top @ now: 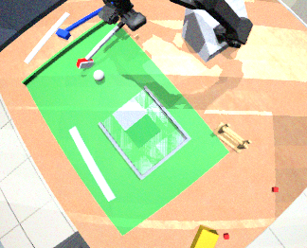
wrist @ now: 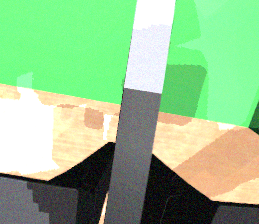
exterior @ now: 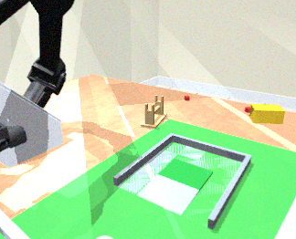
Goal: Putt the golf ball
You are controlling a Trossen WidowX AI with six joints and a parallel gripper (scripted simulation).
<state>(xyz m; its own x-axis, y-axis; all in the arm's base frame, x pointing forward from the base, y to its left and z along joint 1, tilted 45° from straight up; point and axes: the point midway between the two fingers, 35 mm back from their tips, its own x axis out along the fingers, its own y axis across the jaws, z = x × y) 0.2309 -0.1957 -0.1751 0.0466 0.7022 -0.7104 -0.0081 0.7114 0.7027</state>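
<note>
Now: the red putter 11 cm ahead of my gripper tip and 1 cm to the left of it. The rest, counted from my gripper tip: grey frame (20 cm ahead, 37 cm to the left, 7 cm below); white golf ball (20 cm ahead, 8 cm to the left, 5 cm below); green mat (25 cm ahead, 23 cm to the left, 7 cm below).
</note>
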